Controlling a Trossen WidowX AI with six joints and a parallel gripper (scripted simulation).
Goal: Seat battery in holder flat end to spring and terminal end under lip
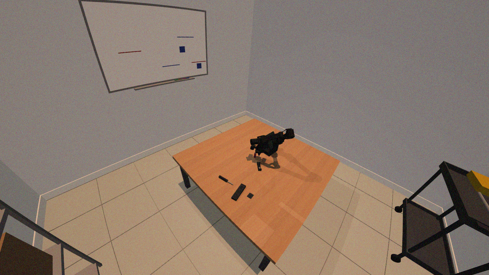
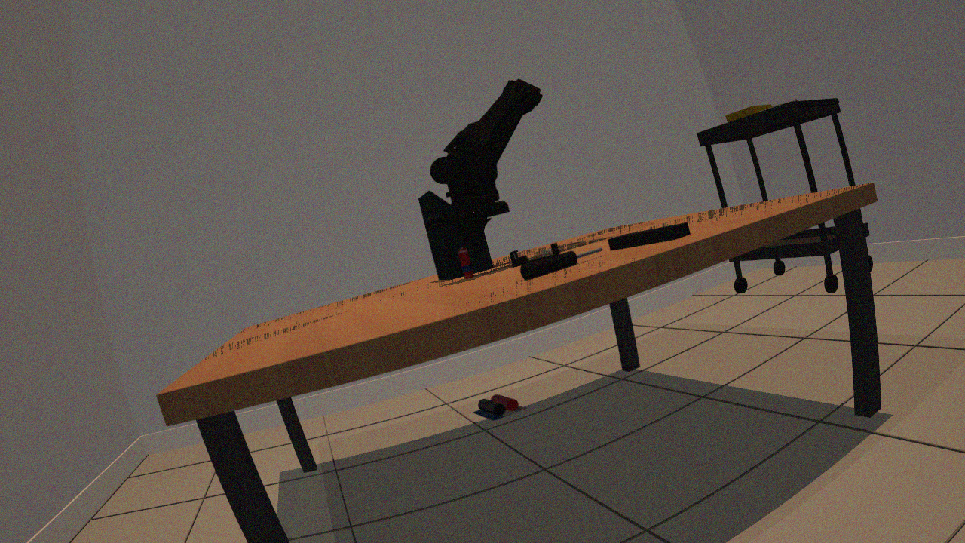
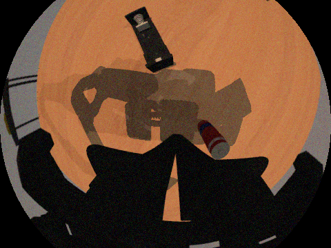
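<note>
The battery lies 20 mm ahead of my gripper tip, 40 mm to the right of it and 10 mm below it. Round my gripper tip: black battery cover (380 mm ahead, 270 mm to the left, 40 mm below); black screwdriver (440 mm ahead, 30 mm to the left, 30 mm below); black remote (430 mm ahead, 190 mm to the left, 30 mm below).
</note>
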